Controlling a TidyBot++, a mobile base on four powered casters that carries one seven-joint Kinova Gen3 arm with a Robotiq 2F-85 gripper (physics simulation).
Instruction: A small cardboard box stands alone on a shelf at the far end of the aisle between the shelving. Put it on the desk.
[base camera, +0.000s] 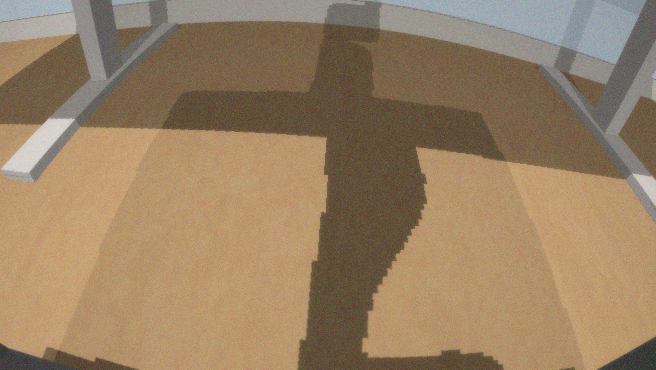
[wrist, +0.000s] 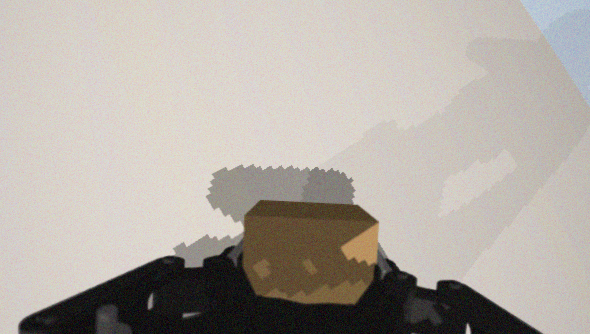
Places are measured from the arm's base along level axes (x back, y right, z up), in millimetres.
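Pixels of known places: gripper, fingertip midpoint: (wrist: 308, 261).
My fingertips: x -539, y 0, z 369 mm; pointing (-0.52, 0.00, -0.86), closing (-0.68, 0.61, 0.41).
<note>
For each thing: its top centre in the pictures, then the offset to it from my fingertips. "*": a spot on its surface instead. Level surfaces: height alone.
- small cardboard box at its top centre: (wrist: 353, 304) dx +11, dy +12, dz +48 mm
- desk top at its surface level: dz -45 mm
- wooden floor at its surface level: dz -765 mm
- pale skirting band at a spot on its surface: (base camera: 250, 12) * dx -644, dy -214, dz -734 mm
The small cardboard box (wrist: 310, 250) is between the two black fingers of my gripper (wrist: 308, 261) at the lower middle of the wrist view. The gripper is shut on the box, and its fingers stand at the box's left and right sides. The box appears above a broad pale surface, which looks like the desk top (wrist: 150, 100); a grey shadow lies on it just beyond the box. I cannot tell how large the gap under the box is. In the base camera, the desk shows by its grey legs and feet (base camera: 100, 90) (base camera: 595, 112); its top does not show.
The feet stand left and right on the wooden floor (base camera: 225, 225), with a dark shadow between them. A pale skirting band (base camera: 250, 12) runs along the foot of a light blue wall (base camera: 480, 7) behind. Light blue also shows past the pale surface at the wrist view's upper right.
</note>
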